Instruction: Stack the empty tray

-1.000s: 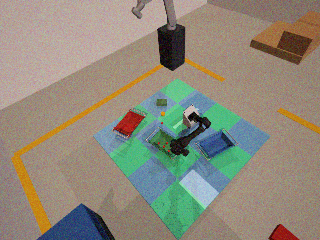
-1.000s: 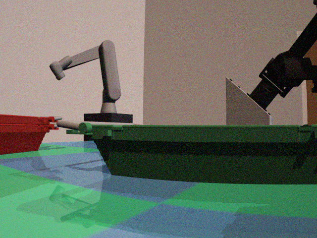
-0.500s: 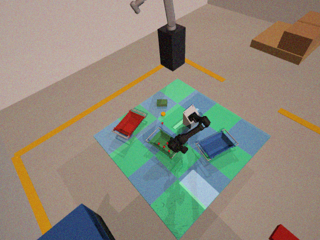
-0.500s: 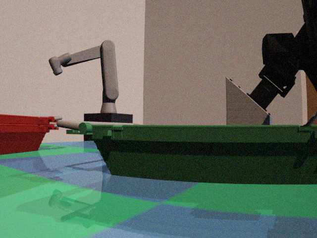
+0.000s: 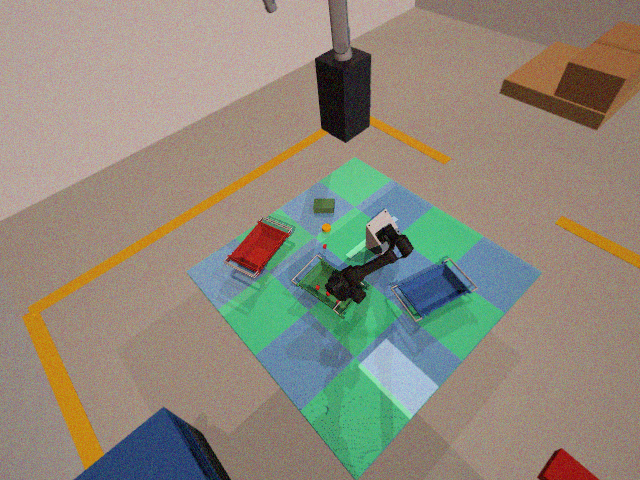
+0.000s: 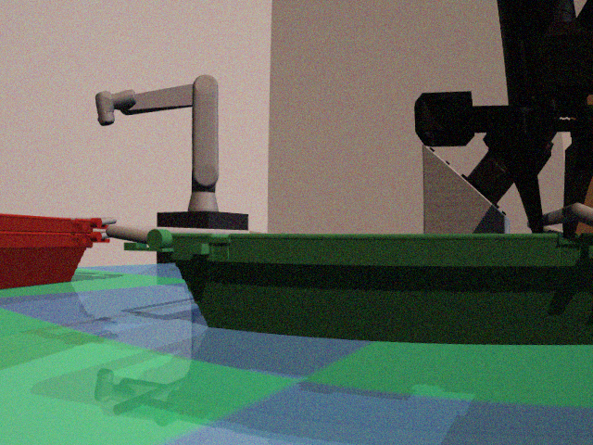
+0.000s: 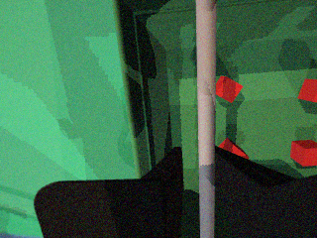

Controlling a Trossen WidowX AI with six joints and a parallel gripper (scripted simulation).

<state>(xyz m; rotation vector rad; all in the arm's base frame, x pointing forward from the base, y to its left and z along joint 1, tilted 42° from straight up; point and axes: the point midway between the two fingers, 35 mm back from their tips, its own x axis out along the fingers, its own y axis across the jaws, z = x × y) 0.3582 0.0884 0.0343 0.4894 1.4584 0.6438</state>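
Right now my gripper tip is 320 mm past the blue tray, 270 mm to the right of it and 10 mm above it. From my gripper tip the other things lie so: orange piece (410 mm to the right, 260 mm behind, 40 mm below); small green block (540 mm to the right, 360 mm behind, 30 mm below).
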